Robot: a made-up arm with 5 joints.
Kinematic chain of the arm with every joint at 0, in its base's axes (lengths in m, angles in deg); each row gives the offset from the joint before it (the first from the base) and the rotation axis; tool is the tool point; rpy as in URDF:
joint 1: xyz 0.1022 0 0.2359 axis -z
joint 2: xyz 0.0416 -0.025 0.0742 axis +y
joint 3: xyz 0.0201 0 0.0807 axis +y
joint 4: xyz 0.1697 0 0.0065 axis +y
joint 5: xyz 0.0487 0.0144 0 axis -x
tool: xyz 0 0 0 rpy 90 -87.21 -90
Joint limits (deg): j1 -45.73..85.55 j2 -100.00..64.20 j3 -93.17..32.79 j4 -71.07..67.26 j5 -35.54..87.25
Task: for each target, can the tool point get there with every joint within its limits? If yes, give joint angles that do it. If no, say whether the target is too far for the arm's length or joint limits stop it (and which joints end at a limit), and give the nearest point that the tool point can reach.
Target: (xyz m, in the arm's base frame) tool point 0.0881 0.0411 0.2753
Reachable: no: joint limits stop it (at a limit: joint 1, joint 2, joint 3, joint 4) | nearest point 0.1530 0.0369 0.1447 | short by 0.146 m
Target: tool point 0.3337 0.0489 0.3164
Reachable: yes | joints -14.50 -6.89 19.53 56.31 49.90
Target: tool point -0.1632 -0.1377 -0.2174
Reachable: no: too far | nearest point 0.1010 -0.1209 0.1086 | short by 0.420 m
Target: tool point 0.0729 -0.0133 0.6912
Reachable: no: too far | nearest point 0.0930 -0.0182 0.6108 | short by 0.083 m
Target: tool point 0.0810 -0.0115 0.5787
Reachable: yes | joints -2.35 -64.52 -27.88 19.80 -20.31
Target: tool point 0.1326 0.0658 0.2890
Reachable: no: joint limits stop it (at a limit: joint 1, joint 3, joint 4) | nearest point 0.2302 0.1161 0.2069 | short by 0.137 m
